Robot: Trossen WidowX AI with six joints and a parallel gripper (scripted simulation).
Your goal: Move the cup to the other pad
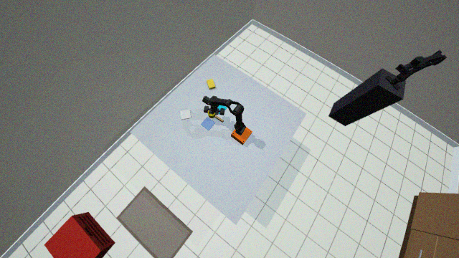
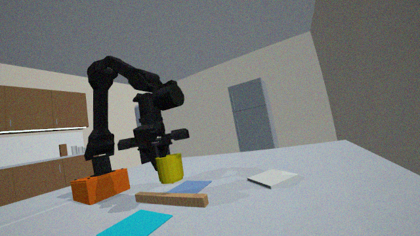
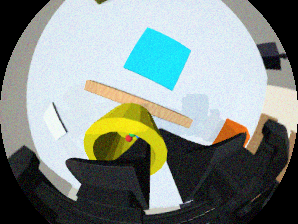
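The cyan pad lies 12 cm to the right of my gripper tip, 9 cm below it and 2 cm ahead of it. Also, from my gripper tip: white pad: 27 cm ahead, 14 cm to the left, 8 cm below; wooden bar: 8 cm below, 2 cm ahead, 1 cm to the right; yellow cup: 2 cm ahead, 1 cm to the left.
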